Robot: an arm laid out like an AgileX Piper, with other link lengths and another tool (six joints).
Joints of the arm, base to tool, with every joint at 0 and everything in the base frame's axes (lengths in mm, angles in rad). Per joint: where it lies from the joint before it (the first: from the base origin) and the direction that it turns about. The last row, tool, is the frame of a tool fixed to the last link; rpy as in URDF.
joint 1: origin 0 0 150.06 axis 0 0 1
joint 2: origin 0 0 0 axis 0 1 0
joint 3: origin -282.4 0 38.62 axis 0 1 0
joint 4: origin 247.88 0 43.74 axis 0.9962 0 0.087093
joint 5: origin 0 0 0 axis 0 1 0
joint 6: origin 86.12 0 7.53 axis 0.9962 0 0.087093
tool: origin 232.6 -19 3.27 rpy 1.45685 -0.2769 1.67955
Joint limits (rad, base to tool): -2.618..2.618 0..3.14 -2.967..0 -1.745..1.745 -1.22..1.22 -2.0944..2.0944
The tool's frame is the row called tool.
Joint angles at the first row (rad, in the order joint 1, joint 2, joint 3, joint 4, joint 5, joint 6):
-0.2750 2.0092 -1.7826 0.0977 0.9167 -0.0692
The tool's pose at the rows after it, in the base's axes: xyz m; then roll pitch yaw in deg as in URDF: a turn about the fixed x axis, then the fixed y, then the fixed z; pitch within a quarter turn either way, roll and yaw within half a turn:
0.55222 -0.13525 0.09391 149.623 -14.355 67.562
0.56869 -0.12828 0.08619 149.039 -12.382 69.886
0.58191 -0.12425 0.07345 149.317 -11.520 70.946
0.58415 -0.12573 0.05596 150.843 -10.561 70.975
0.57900 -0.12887 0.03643 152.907 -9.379 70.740
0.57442 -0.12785 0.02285 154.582 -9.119 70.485
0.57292 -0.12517 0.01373 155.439 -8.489 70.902
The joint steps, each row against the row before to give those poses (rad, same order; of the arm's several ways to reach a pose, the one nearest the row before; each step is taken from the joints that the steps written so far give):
0.0372 0.0440 -0.0670 -0.0258 -0.0075 -0.0018
0.0344 0.0571 -0.0617 -0.0359 0.0000 0.0003
0.0172 0.0640 -0.0641 -0.0140 0.0069 -0.0006
0.0039 0.0512 -0.0374 -0.0128 0.0146 -0.0001
0.0000 0.0347 -0.0053 -0.0152 0.0087 0.0001
0.0003 0.0221 -0.0016 0.0000 0.0087 0.0000
0.0080 0.0162 -0.0007 -0.0086 0.0009 -0.0001

